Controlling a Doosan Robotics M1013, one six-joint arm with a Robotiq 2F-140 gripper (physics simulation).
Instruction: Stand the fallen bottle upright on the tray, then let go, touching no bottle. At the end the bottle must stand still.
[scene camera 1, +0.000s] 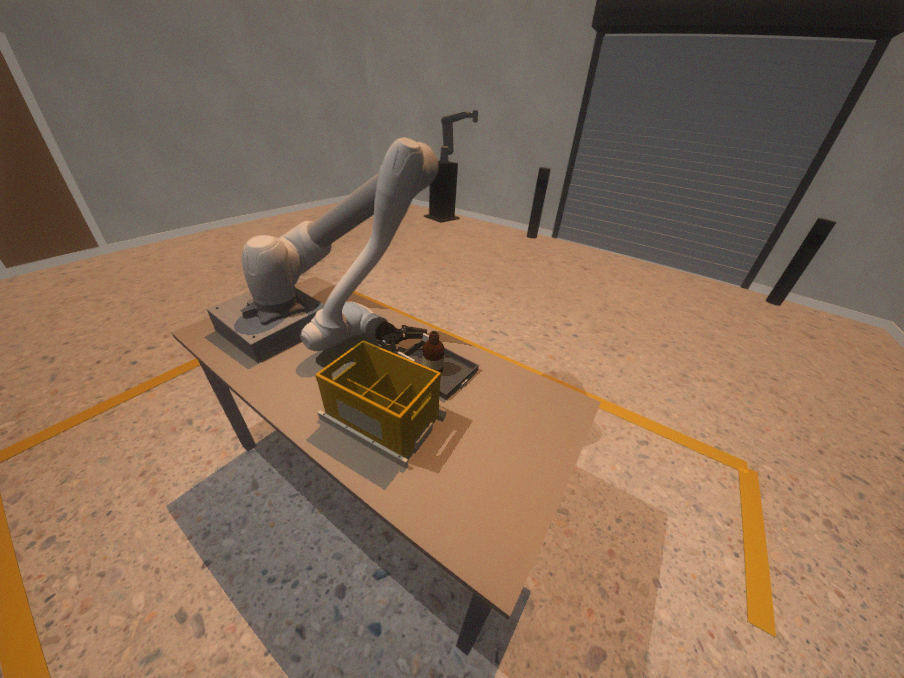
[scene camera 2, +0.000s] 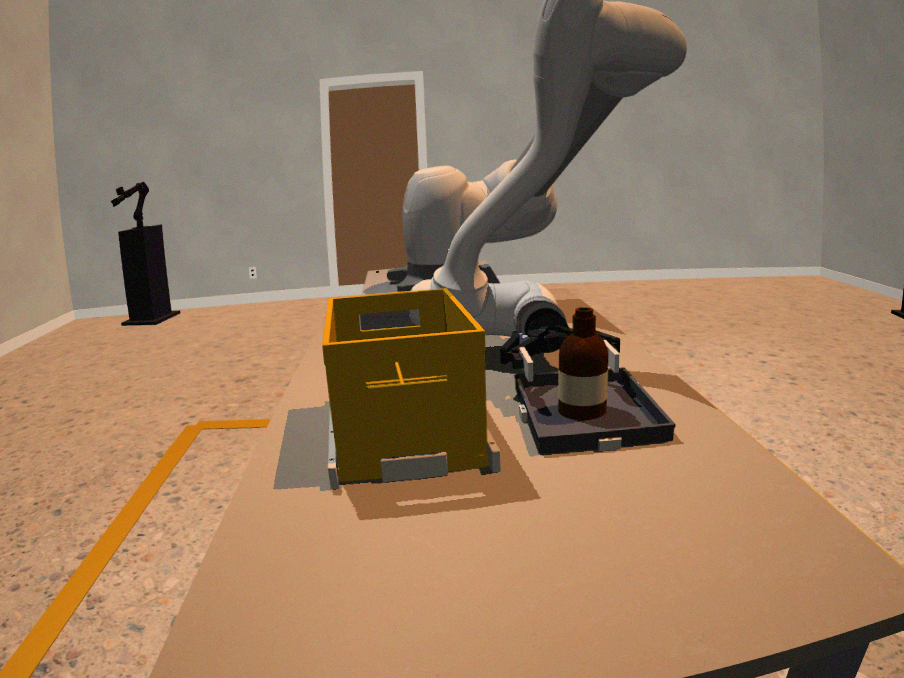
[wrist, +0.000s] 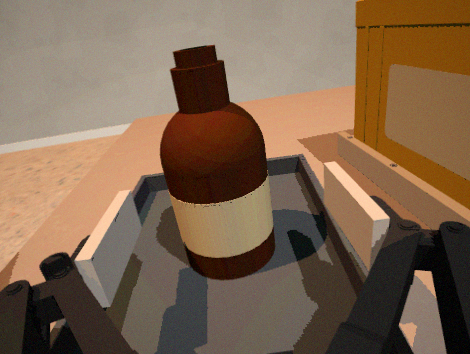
Scene:
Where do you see my gripper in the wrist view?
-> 229, 196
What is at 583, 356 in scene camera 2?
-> A brown bottle.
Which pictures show my gripper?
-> Scene camera 1, scene camera 2 and the wrist view: all of them.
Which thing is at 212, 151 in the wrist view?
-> A brown bottle.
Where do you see my gripper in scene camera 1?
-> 427, 353

